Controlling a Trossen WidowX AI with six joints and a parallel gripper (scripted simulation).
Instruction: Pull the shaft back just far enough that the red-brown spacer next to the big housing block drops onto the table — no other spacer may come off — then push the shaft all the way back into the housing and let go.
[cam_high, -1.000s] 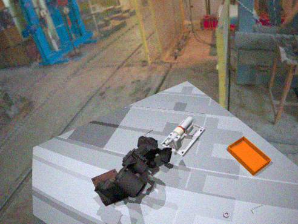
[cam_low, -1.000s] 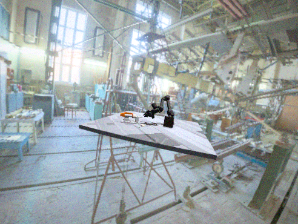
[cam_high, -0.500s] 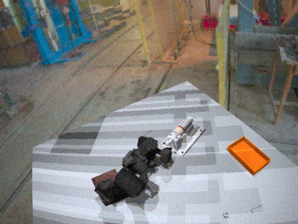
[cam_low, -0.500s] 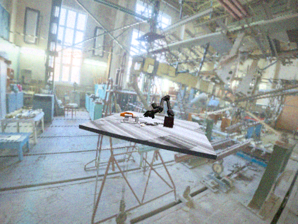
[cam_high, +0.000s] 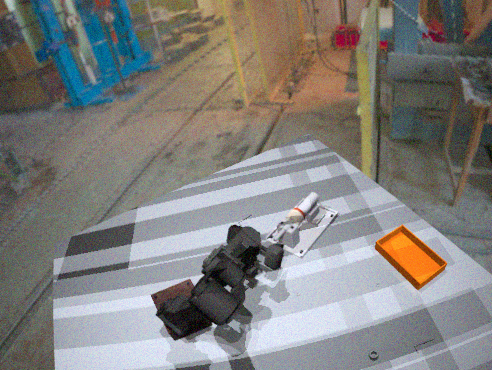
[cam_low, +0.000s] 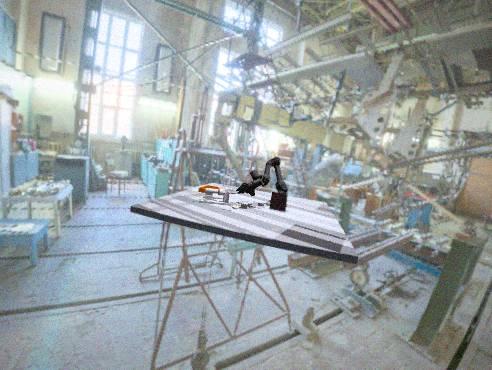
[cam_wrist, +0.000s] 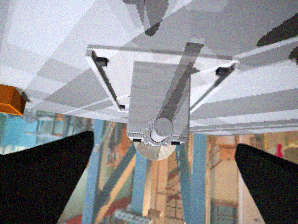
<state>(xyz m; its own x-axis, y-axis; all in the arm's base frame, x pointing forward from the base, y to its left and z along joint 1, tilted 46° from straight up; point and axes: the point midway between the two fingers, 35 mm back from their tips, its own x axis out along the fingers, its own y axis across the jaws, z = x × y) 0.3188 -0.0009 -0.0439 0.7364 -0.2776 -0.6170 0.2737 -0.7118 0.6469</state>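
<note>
My gripper tip is 13 cm short of the red-brown spacer ring, 4 cm to the right of it and 1 cm above it. The rest, counted from my gripper tip: orange tray 31 cm ahead, 30 cm to the right, 8 cm below.
</note>
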